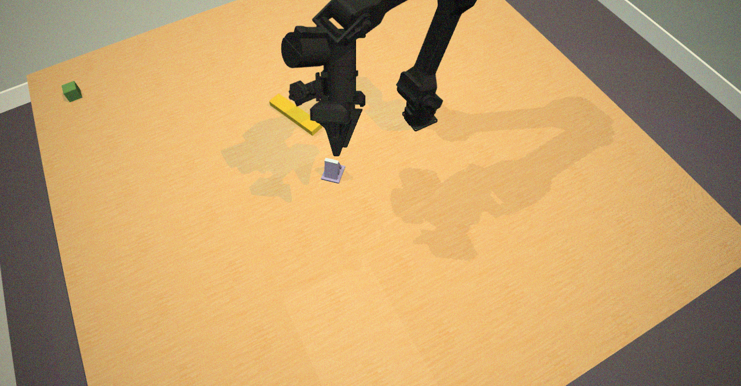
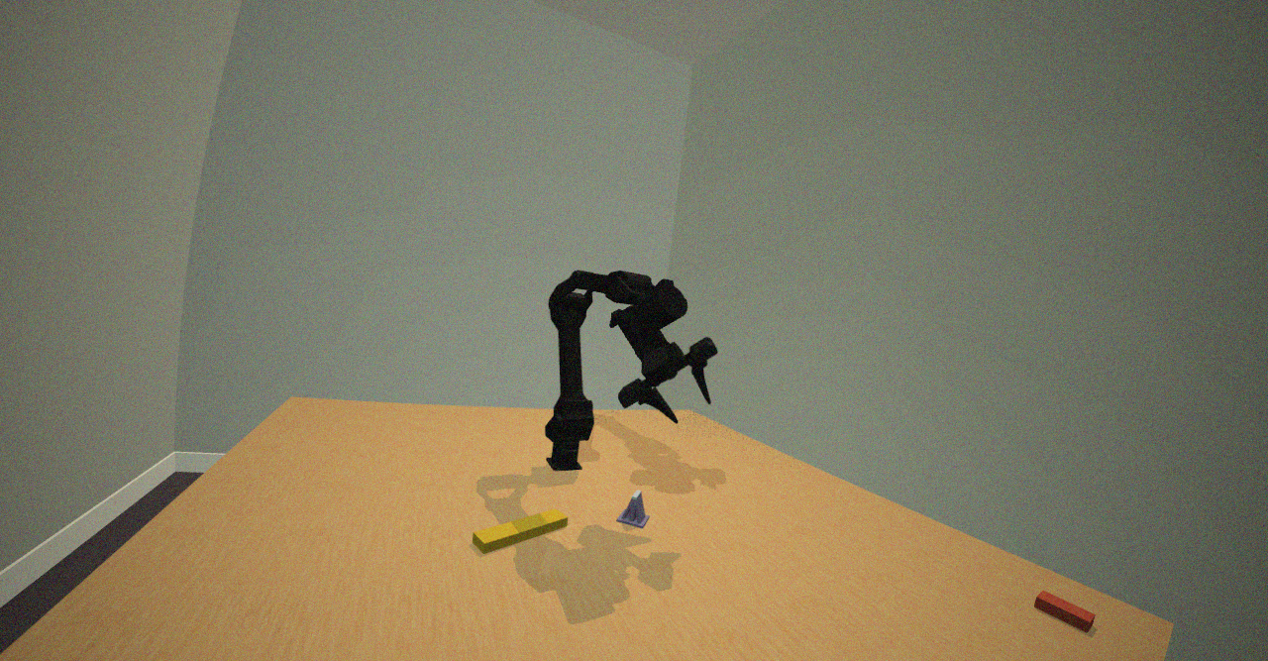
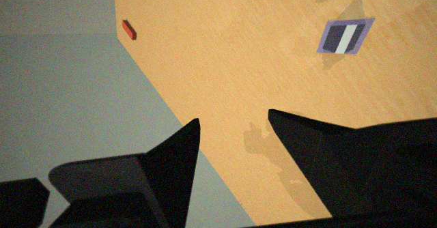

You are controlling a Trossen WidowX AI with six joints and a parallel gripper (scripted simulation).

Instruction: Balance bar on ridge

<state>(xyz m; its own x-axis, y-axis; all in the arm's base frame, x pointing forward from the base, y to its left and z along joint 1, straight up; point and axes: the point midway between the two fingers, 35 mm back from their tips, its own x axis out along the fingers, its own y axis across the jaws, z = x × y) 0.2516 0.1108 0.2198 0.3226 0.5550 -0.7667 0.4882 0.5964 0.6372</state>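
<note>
Right now the yellow bar is 280 mm to the right of my gripper tip and 190 mm below it. From my gripper tip the other things lie so: red block: 480 mm ahead, 370 mm to the left, 190 mm below; green cube: 480 mm ahead, 630 mm to the right, 180 mm below.
</note>
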